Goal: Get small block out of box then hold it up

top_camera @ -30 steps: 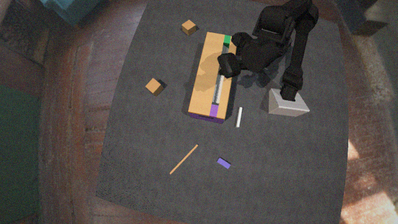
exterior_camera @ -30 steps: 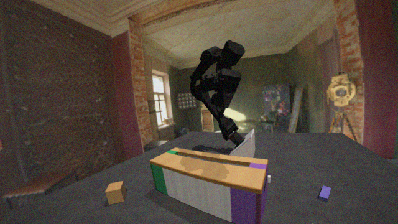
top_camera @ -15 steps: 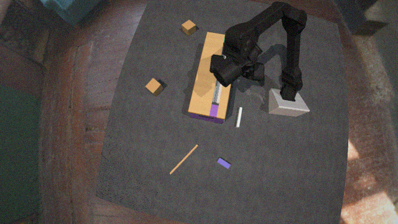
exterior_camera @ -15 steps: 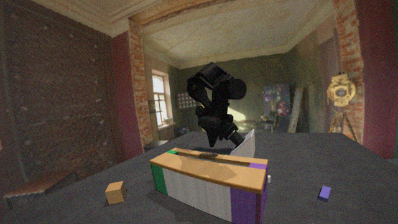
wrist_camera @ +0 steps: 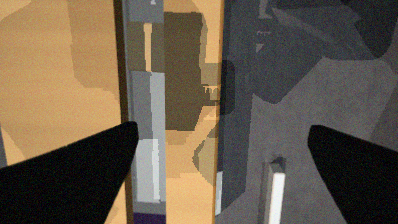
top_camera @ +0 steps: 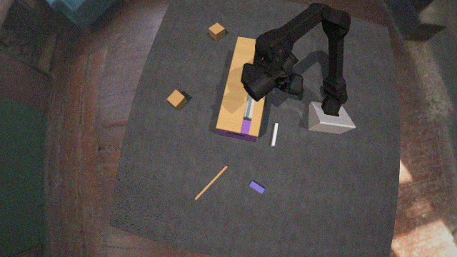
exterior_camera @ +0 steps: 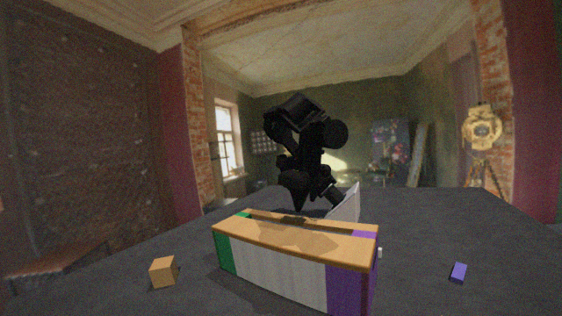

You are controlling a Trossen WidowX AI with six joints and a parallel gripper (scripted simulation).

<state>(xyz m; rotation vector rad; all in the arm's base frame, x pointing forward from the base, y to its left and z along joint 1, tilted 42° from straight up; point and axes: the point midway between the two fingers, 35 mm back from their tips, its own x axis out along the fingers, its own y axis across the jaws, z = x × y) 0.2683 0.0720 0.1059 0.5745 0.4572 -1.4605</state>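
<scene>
Right now my gripper tip is 30 mm short of the long box, 20 mm to the left of it and 100 mm above it. Also, from my gripper tip: thin tan rod (160 mm ahead, 360 mm to the left, 150 mm below).
</scene>
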